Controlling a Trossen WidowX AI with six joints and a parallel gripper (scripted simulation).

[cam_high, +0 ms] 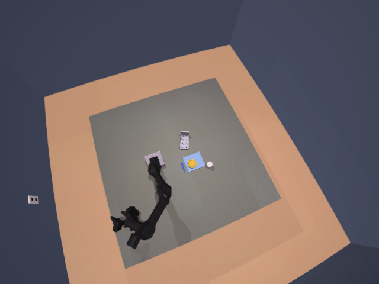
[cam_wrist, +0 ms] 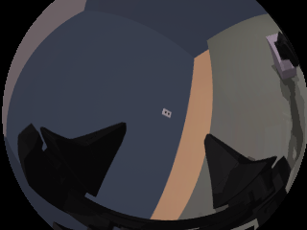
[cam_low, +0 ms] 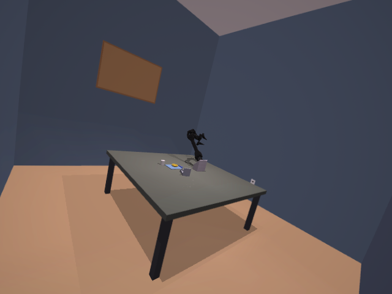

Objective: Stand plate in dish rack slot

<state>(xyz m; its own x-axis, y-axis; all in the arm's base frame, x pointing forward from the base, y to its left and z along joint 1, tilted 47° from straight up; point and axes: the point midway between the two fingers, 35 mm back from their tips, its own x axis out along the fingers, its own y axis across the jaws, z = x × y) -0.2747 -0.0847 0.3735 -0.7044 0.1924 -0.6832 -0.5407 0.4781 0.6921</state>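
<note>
Now: gripper tip 57 cm short of the yellow plate, 21 cm to the right of it and 28 cm above it. Round my gripper tip: grey dish rack: 57 cm ahead, 42 cm to the left, 27 cm below; blue utensil: 49 cm ahead, 22 cm to the left, 29 cm below; blue mat: 59 cm ahead, 23 cm to the left, 29 cm below.
</note>
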